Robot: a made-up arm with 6 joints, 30 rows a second.
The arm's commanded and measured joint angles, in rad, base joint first. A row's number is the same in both.
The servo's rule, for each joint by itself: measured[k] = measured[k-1] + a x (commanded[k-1-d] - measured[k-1]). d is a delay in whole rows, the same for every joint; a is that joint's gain. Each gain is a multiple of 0.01, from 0.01 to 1. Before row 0 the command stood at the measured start. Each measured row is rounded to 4 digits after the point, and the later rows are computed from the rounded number. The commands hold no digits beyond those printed.
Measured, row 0:
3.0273 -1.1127 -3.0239 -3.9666 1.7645 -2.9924
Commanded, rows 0 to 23:
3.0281 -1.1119 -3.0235 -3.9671 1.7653 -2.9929
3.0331 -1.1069 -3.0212 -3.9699 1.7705 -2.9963
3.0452 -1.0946 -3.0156 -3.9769 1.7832 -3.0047
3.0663 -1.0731 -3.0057 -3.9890 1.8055 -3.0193
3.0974 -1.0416 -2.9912 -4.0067 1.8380 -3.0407
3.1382 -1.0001 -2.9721 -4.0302 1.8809 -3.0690
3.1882 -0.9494 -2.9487 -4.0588 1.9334 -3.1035
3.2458 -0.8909 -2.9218 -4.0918 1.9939 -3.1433
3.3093 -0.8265 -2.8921 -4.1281 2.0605 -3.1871
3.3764 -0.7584 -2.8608 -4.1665 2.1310 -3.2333
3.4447 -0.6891 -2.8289 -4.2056 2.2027 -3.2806
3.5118 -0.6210 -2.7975 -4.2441 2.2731 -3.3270
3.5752 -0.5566 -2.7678 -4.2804 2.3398 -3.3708
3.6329 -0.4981 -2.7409 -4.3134 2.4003 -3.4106
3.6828 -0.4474 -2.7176 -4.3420 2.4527 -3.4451
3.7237 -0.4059 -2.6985 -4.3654 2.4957 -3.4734
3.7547 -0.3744 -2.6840 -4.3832 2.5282 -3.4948
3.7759 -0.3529 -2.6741 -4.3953 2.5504 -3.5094
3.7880 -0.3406 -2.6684 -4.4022 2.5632 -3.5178
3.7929 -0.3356 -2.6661 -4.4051 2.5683 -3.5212
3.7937 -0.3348 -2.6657 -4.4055 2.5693 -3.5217
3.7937 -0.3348 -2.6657 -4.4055 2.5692 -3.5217
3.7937 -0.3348 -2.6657 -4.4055 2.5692 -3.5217
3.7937 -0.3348 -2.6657 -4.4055 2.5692 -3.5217
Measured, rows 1 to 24:
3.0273 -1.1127 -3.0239 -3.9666 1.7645 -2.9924
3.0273 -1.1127 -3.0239 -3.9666 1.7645 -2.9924
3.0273 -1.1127 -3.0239 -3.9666 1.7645 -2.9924
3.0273 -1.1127 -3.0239 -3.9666 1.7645 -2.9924
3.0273 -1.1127 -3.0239 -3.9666 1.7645 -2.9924
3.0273 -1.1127 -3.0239 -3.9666 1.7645 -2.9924
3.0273 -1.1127 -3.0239 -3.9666 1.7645 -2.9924
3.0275 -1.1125 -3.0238 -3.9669 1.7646 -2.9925
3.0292 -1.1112 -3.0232 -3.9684 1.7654 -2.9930
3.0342 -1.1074 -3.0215 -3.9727 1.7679 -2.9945
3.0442 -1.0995 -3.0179 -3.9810 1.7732 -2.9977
3.0607 -1.0862 -3.0118 -3.9941 1.7823 -3.0033
3.0847 -1.0664 -3.0027 -4.0125 1.7961 -3.0118
3.1168 -1.0395 -2.9903 -4.0361 1.8153 -3.0237
3.1568 -1.0053 -2.9745 -4.0645 1.8403 -3.0392
3.2041 -0.9642 -2.9555 -4.0969 1.8711 -3.0584
3.2575 -0.9169 -2.9337 -4.1324 1.9075 -3.0811
3.3155 -0.8645 -2.9096 -4.1697 1.9488 -3.1070
3.3764 -0.8085 -2.8838 -4.2076 1.9942 -3.1356
3.4380 -0.7506 -2.8571 -4.2447 2.0426 -3.1662
3.4984 -0.6925 -2.8304 -4.2797 2.0927 -3.1980
3.5556 -0.6361 -2.8045 -4.3115 2.1431 -3.2301
3.6077 -0.5832 -2.7801 -4.3390 2.1925 -3.2617
3.6533 -0.5352 -2.7580 -4.3615 2.2395 -3.2920
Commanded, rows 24 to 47:
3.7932 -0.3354 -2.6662 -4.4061 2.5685 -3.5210
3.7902 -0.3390 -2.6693 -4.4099 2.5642 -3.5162
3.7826 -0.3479 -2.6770 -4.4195 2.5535 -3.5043
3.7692 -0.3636 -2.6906 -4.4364 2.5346 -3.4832
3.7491 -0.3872 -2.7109 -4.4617 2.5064 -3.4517
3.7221 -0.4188 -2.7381 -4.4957 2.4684 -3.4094
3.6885 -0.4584 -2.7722 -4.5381 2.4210 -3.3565
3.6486 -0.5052 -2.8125 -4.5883 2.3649 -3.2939
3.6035 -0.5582 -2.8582 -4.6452 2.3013 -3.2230
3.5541 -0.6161 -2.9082 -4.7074 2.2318 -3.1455
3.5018 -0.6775 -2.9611 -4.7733 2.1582 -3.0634
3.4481 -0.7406 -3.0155 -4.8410 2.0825 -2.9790
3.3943 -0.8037 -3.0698 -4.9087 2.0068 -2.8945
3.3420 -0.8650 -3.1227 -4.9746 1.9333 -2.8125
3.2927 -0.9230 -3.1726 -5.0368 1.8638 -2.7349
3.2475 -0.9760 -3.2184 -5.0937 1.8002 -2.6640
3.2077 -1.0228 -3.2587 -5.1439 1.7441 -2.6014
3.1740 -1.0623 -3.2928 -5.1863 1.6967 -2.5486
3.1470 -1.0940 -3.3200 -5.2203 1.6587 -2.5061
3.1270 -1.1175 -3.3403 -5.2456 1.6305 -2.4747
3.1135 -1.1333 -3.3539 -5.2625 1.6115 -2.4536
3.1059 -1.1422 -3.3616 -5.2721 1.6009 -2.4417
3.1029 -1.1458 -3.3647 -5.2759 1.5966 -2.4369
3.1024 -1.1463 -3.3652 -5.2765 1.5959 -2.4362
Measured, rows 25 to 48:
3.6913 -0.4933 -2.7387 -4.3787 2.2830 -3.3203
3.7213 -0.4582 -2.7225 -4.3907 2.3222 -3.3460
3.7435 -0.4300 -2.7095 -4.3980 2.3567 -3.3688
3.7591 -0.4081 -2.6994 -4.4018 2.3865 -3.3887
3.7698 -0.3912 -2.6916 -4.4037 2.4121 -3.4060
3.7772 -0.3782 -2.6856 -4.4046 2.4341 -3.4210
3.7823 -0.3682 -2.6810 -4.4051 2.4530 -3.4341
3.7857 -0.3607 -2.6776 -4.4056 2.4692 -3.4454
3.7871 -0.3557 -2.6757 -4.4078 2.4825 -3.4546
3.7857 -0.3539 -2.6760 -4.4138 2.4924 -3.4611
3.7806 -0.3561 -2.6794 -4.4253 2.4983 -3.4640
3.7708 -0.3633 -2.6866 -4.4439 2.4994 -3.4624
3.7557 -0.3761 -2.6984 -4.4703 2.4951 -3.4555
3.7349 -0.3950 -2.7154 -4.5049 2.4847 -3.4426
3.7081 -0.4203 -2.7377 -4.5474 2.4679 -3.4233
3.6757 -0.4520 -2.7654 -4.5973 2.4446 -3.3973
3.6380 -0.4897 -2.7982 -4.6535 2.4148 -3.3646
3.5958 -0.5329 -2.8357 -4.7146 2.3789 -3.3254
3.5500 -0.5807 -2.8771 -4.7791 2.3374 -3.2804
3.5017 -0.6320 -2.9214 -4.8452 2.2911 -3.2302
3.4522 -0.6856 -2.9677 -4.9112 2.2410 -3.1759
3.4028 -0.7402 -3.0148 -4.9753 2.1882 -3.1186
3.3547 -0.7944 -3.0616 -5.0357 2.1339 -3.0595
3.3091 -0.8469 -3.1069 -5.0909 2.0793 -2.9999

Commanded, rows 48 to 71:
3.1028 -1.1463 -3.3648 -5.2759 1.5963 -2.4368
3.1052 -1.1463 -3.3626 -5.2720 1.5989 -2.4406
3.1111 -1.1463 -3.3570 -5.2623 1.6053 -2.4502
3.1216 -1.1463 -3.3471 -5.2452 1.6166 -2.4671
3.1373 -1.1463 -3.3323 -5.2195 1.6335 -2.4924
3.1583 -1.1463 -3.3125 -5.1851 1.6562 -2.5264
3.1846 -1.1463 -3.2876 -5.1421 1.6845 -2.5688
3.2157 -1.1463 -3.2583 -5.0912 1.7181 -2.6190
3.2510 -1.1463 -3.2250 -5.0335 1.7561 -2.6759
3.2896 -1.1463 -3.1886 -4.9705 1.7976 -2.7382
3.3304 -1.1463 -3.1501 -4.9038 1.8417 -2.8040
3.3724 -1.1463 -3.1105 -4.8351 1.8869 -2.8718
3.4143 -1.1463 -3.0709 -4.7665 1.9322 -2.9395
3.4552 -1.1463 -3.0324 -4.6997 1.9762 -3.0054
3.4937 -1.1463 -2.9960 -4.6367 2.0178 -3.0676
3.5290 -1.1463 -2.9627 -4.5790 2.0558 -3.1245
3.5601 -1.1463 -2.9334 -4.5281 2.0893 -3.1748
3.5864 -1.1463 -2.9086 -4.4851 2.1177 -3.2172
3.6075 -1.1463 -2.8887 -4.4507 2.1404 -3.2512
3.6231 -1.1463 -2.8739 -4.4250 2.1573 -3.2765
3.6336 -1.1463 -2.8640 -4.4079 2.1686 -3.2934
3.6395 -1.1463 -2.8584 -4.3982 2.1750 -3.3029
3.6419 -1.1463 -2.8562 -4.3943 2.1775 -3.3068
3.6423 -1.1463 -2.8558 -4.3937 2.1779 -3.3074
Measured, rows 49 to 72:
3.2672 -0.8964 -3.1497 -5.1396 2.0257 -2.9412
3.2299 -0.9418 -3.1889 -5.1808 1.9743 -2.8846
3.1980 -0.9822 -3.2237 -5.2138 1.9262 -2.8313
3.1718 -1.0170 -3.2536 -5.2386 1.8821 -2.7822
3.1514 -1.0458 -3.2784 -5.2557 1.8427 -2.7379
3.1364 -1.0688 -3.2982 -5.2660 1.8082 -2.6988
3.1259 -1.0866 -3.3136 -5.2714 1.7785 -2.6647
3.1187 -1.1003 -3.3254 -5.2737 1.7530 -2.6351
3.1145 -1.1109 -3.3340 -5.2728 1.7314 -2.6098
3.1134 -1.1190 -3.3393 -5.2674 1.7137 -2.5891
3.1159 -1.1253 -3.3411 -5.2561 1.7001 -2.5732
3.1225 -1.1301 -3.3391 -5.2374 1.6908 -2.5627
3.1336 -1.1338 -3.3330 -5.2107 1.6860 -2.5580
3.1494 -1.1367 -3.3226 -5.1757 1.6858 -2.5594
3.1700 -1.1389 -3.3078 -5.1326 1.6903 -2.5671
3.1951 -1.1406 -3.2888 -5.0821 1.6995 -2.5812
3.2244 -1.1419 -3.2658 -5.0252 1.7132 -2.6016
3.2573 -1.1429 -3.2392 -4.9633 1.7312 -2.6279
3.2930 -1.1437 -3.2096 -4.8979 1.7530 -2.6596
3.3306 -1.1443 -3.1777 -4.8309 1.7781 -2.6960
3.3692 -1.1448 -3.1443 -4.7640 1.8058 -2.7362
3.4078 -1.1451 -3.1102 -4.6991 1.8355 -2.7793
3.4454 -1.1454 -3.0763 -4.6378 1.8663 -2.8242
3.4810 -1.1456 -3.0434 -4.5819 1.8975 -2.8698

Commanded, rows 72 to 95:
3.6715 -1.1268 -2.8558 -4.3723 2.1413 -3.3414
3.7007 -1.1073 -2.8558 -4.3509 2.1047 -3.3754
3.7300 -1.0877 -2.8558 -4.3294 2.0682 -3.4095
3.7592 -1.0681 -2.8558 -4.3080 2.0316 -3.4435
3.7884 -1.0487 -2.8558 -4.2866 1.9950 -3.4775
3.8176 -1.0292 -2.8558 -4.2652 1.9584 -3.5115
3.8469 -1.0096 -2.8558 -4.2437 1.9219 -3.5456
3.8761 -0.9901 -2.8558 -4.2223 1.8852 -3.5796
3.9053 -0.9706 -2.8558 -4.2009 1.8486 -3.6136
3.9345 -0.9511 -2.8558 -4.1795 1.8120 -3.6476
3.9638 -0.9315 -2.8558 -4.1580 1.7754 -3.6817
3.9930 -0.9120 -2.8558 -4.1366 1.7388 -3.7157
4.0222 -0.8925 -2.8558 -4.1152 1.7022 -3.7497
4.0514 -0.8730 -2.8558 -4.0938 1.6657 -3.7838
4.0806 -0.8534 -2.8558 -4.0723 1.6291 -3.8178
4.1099 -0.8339 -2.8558 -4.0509 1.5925 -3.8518
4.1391 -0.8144 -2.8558 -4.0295 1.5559 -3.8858
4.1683 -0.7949 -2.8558 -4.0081 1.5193 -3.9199
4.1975 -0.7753 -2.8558 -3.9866 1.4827 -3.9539
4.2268 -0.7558 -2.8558 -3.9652 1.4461 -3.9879
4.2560 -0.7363 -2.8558 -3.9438 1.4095 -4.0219
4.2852 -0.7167 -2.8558 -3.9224 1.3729 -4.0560
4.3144 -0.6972 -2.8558 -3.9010 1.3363 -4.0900
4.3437 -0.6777 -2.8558 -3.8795 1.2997 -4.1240
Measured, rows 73 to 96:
3.5137 -1.1458 -3.0124 -4.5325 1.9283 -2.9150
3.5428 -1.1459 -2.9839 -4.4908 1.9580 -2.9587
3.5677 -1.1460 -2.9586 -4.4572 1.9859 -3.0000
3.5881 -1.1461 -2.9368 -4.4321 2.0115 -3.0381
3.6040 -1.1461 -2.9188 -4.4148 2.0344 -3.0725
3.6157 -1.1461 -2.9044 -4.4043 2.0544 -3.1030
3.6239 -1.1461 -2.8932 -4.3989 2.0717 -3.1296
3.6387 -1.1417 -2.8846 -4.3853 2.0814 -3.1571
3.6579 -1.1338 -2.8780 -4.3678 2.0847 -3.1855
3.6803 -1.1232 -2.8729 -4.3482 2.0824 -3.2146
3.7048 -1.1105 -2.8690 -4.3277 2.0753 -3.2444
3.7307 -1.0963 -2.8660 -4.3067 2.0641 -3.2747
3.7576 -1.0809 -2.8637 -4.2855 2.0493 -3.3055
3.7853 -1.0645 -2.8619 -4.2642 2.0315 -3.3367
3.8134 -1.0474 -2.8605 -4.2428 2.0110 -3.3683
3.8419 -1.0297 -2.8594 -4.2214 1.9883 -3.4002
3.8706 -1.0116 -2.8586 -4.2000 1.9636 -3.4324
3.8995 -0.9932 -2.8580 -4.1786 1.9373 -3.4648
3.9285 -0.9745 -2.8575 -4.1572 1.9095 -3.4974
3.9575 -0.9556 -2.8571 -4.1358 1.8805 -3.5302
3.9866 -0.9366 -2.8568 -4.1144 1.8504 -3.5632
4.0157 -0.9175 -2.8566 -4.0929 1.8194 -3.5963
4.0449 -0.8983 -2.8564 -4.0715 1.7876 -3.6295
4.0741 -0.8790 -2.8563 -4.0501 1.7552 -3.6628

